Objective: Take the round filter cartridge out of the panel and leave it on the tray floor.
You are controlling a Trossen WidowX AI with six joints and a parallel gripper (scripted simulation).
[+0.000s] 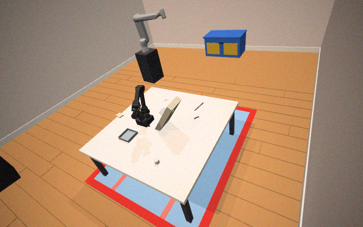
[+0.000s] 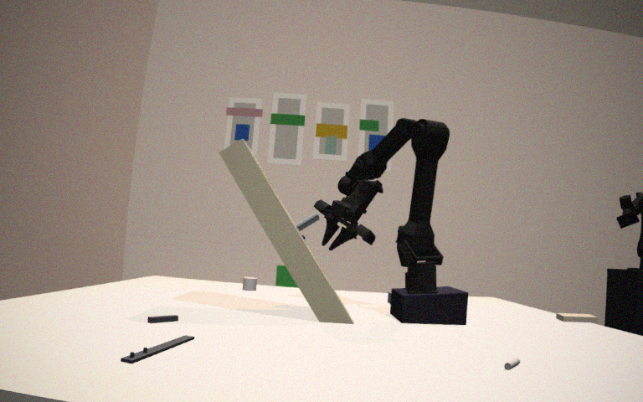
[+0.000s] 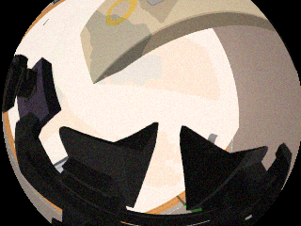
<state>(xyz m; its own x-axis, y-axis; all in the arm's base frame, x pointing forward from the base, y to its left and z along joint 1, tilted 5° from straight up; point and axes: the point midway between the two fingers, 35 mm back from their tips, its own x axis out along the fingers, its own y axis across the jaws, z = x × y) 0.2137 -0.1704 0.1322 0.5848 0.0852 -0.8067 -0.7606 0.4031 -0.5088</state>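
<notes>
Right now the round filter cartridge is 210 mm to the left of my gripper tip, 130 mm ahead of it and 130 mm above it. Also, from my gripper tip: grey tray: 270 mm behind, 140 mm below, 120 mm to the right; dark block: 460 mm to the left, 240 mm ahead, 150 mm below; white pin: 580 mm to the left, 330 mm behind, 150 mm below.
</notes>
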